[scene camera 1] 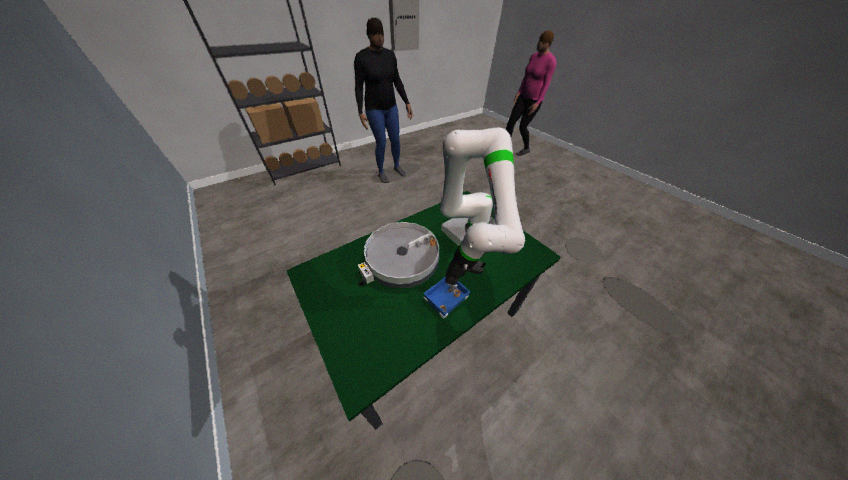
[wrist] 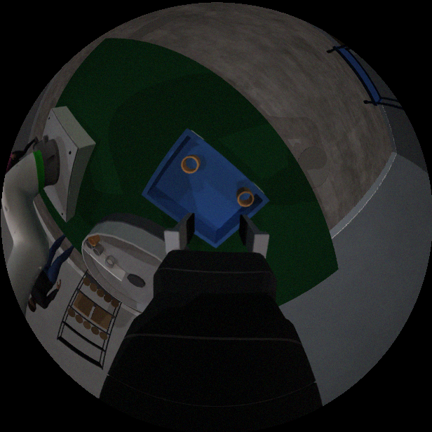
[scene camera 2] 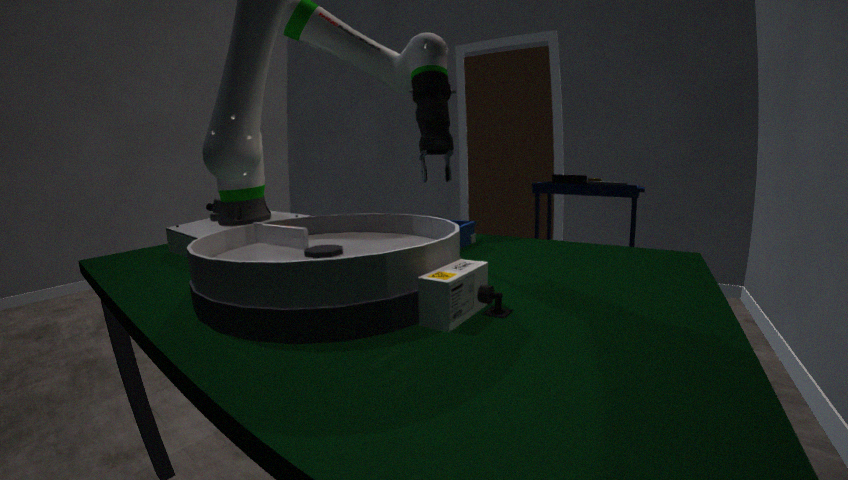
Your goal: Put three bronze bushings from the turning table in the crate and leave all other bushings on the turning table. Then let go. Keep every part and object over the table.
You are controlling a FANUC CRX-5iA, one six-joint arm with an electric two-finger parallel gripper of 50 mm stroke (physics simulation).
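Where they show: gripper, fingertip midpoint: (scene camera 1: 450, 286) (scene camera 2: 436, 181); arm's base, link origin: (scene camera 2: 244, 220).
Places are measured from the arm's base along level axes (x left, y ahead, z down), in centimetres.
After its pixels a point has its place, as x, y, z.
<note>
Two bronze bushings stand apart in the blue crate (scene camera 1: 440, 297) @(19.5, 46.9, 6.4) (scene camera 2: 467, 233) @(24.1, 53.2, 4.2) (wrist: 202, 191): one bushing (scene camera 1: 457, 292) @(22.9, 38.1, 6.0) (wrist: 183, 164) towards the robot base side, the other bushing (scene camera 1: 443, 307) @(25.1, 50.0, 5.1) (wrist: 238, 198) near the opposite corner. My gripper (scene camera 1: 452, 287) @(23.5, 45.8, -7.9) (scene camera 2: 436, 174) @(23.5, 45.8, -7.9) (wrist: 216, 223) is open and empty, pointing down above the crate. The grey turning table (scene camera 1: 386, 252) @(-19.5, 54.1, 1.6) (scene camera 2: 363, 285) @(-26.0, 64.2, 1.1) (wrist: 125, 233) holds at least one bronze bushing (scene camera 1: 432, 242) @(-7.8, 29.7, -0.8) (wrist: 93, 240) near its wall, with grey bushings (scene camera 1: 418, 243) @(-11.8, 37.0, -1.3) (wrist: 110, 260) beside it along the white divider. They are hidden in scene camera 2.
The turning table's raised wall stands close to the crate. A white control box (scene camera 1: 365, 273) @(-13.5, 71.0, 1.1) (scene camera 2: 452, 295) @(-20.2, 71.7, 2.8) is at its side. The robot's pale base plinth (scene camera 1: 454, 229) @(-9.1, 10.4, 0.9) (wrist: 72, 155) stands on the green table (scene camera 1: 357, 333) @(9.8, 89.2, 6.9) (scene camera 2: 565, 386) @(-27.2, 85.9, 6.9) (wrist: 150, 105). Two people stand beyond the table.
</note>
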